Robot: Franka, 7 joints.
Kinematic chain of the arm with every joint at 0, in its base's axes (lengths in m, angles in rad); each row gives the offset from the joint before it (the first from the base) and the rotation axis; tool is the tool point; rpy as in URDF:
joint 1: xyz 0 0 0.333 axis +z
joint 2: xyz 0 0 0 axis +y
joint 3: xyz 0 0 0.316 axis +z
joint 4: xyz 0.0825 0 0 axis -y
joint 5: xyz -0.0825 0 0.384 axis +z
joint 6: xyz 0 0 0 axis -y
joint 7: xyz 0.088 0 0 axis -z
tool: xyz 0 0 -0.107 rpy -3.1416 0 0
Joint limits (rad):
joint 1: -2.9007..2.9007
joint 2: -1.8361..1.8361
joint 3: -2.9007..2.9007
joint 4: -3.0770..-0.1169
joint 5: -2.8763..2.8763
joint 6: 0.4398..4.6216
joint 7: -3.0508..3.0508
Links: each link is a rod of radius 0.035 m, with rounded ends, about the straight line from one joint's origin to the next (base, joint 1, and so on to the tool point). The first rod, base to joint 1, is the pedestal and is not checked.
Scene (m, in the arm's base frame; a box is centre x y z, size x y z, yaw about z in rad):
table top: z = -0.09
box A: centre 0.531 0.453 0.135 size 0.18 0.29 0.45 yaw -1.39
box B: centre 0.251 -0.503 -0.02 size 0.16 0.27 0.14 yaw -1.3
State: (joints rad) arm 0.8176 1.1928 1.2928 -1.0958 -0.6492 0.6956 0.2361
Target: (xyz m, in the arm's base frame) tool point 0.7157 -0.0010 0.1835
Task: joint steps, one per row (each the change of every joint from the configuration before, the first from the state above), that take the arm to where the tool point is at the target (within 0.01 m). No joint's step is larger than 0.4 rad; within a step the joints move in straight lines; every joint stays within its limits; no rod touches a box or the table.
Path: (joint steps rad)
1: -0.1517 -0.2047 -0.1914 0.1238 -0.3562 -0.0415 -0.0458
2: -0.1517 -0.2047 -0.1915 0.1239 -0.3563 -0.0415 -0.0458
3: -0.1517 -0.2047 -0.1914 0.1238 -0.3562 -0.0415 -0.0458
4: -0.1517 -0.2047 -0.1914 0.1238 -0.3563 -0.0415 -0.0458
5: -0.1517 -0.2046 -0.1914 0.1239 -0.3562 -0.0416 -0.0458
6: -0.1517 -0.2047 -0.1915 0.1238 -0.3563 -0.0415 -0.0458
7: -0.0249 0.2424 0.1909 -0.0361 0.3490 0.1012 -0.0064
8: -0.0249 0.2424 0.1909 -0.0361 0.3490 0.1013 -0.0064
9: -0.0249 0.2425 0.1908 -0.0362 0.3490 0.1012 -0.0064
10: -0.0248 0.2424 0.1909 -0.0361 0.3490 0.1012 -0.0063
11: -0.0249 0.2425 0.1909 -0.0361 0.3490 0.1012 -0.0064
12: -0.0249 0.2424 0.1908 -0.0361 0.3490 0.1012 -0.0064
13: 0.0117 -0.0282 -0.2320 -0.0124 -0.1144 -0.0029 0.1566
14: 0.0116 -0.0282 -0.2321 -0.0124 -0.1145 -0.0030 0.1565

